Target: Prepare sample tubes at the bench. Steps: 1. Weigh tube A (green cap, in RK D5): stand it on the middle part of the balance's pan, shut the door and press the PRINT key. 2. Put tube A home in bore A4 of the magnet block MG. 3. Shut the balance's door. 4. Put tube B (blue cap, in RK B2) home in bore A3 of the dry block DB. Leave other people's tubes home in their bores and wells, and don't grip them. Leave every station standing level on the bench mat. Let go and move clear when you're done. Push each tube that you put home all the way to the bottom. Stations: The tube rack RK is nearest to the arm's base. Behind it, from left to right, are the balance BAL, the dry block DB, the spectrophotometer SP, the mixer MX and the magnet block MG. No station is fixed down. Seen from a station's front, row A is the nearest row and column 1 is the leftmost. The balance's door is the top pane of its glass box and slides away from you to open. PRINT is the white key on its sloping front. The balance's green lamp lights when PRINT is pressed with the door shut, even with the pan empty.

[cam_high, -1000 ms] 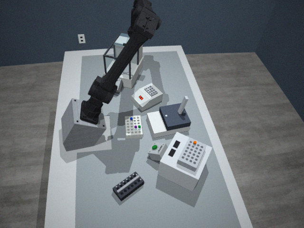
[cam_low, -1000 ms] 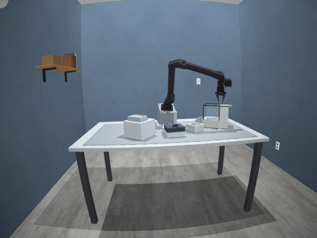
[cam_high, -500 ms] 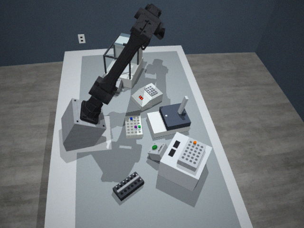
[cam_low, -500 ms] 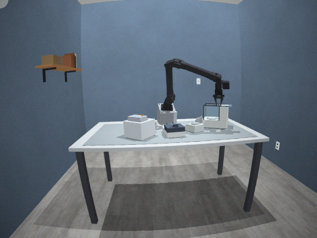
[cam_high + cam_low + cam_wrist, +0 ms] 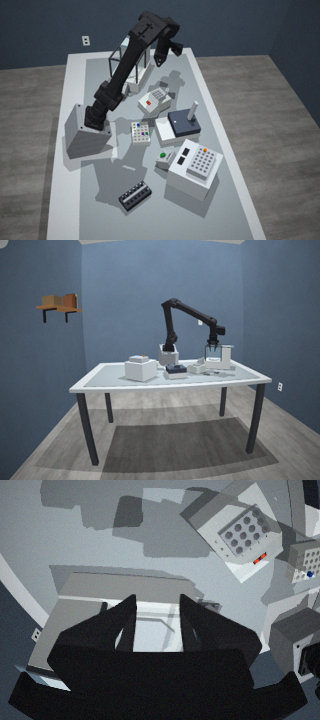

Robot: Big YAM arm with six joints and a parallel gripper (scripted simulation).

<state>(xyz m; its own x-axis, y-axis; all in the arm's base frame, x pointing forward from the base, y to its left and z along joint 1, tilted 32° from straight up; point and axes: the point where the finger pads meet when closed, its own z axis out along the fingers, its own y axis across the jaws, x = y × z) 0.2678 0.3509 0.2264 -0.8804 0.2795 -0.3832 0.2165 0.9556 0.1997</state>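
Right now the white tube rack is 35 cm to the right of my hand, 17 cm below it and 11 cm behind it. The rest, counted from my hand: balance door: 15 cm to the left, 14 cm behind, 3 cm above; dry block DB: 15 cm below, 14 cm to the right, 3 cm behind; tube B: 32 cm to the right, 16 cm below, 12 cm behind.
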